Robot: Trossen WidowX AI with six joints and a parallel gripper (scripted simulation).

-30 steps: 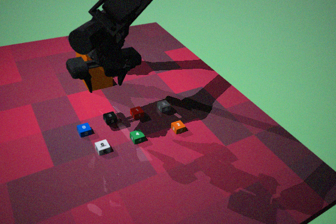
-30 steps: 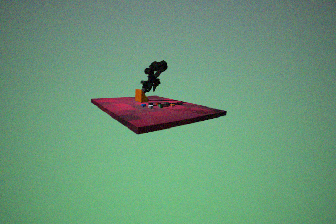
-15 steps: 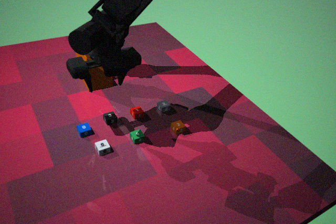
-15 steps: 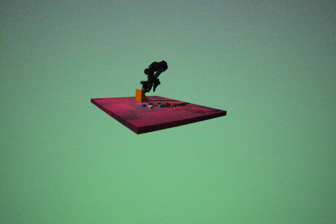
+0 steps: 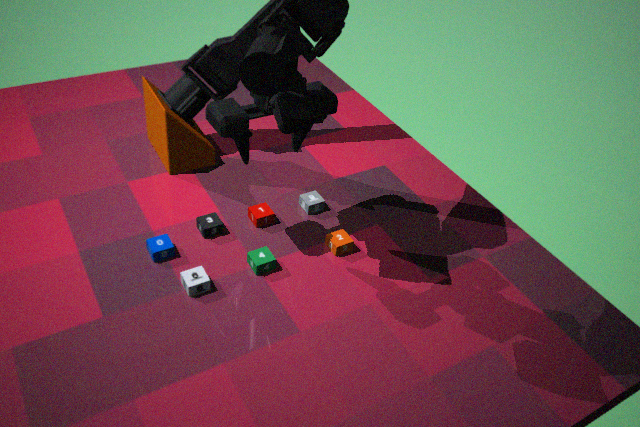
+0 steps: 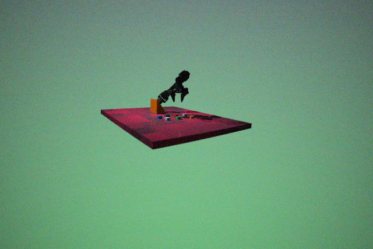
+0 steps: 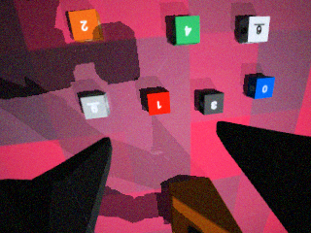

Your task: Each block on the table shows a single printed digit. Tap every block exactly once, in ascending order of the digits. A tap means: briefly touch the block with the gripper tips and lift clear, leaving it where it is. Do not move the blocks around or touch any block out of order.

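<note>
The blue block 0 is 10 mm behind my gripper tip, 180 mm to the right of it and 120 mm below it. Round my gripper tip: red block 1: 10 mm behind, 10 mm to the right, 120 mm below; then grey block: 10 mm ahead, 80 mm to the left, 120 mm below; then black block 3: 20 mm behind, 90 mm to the right, 120 mm below.
</note>
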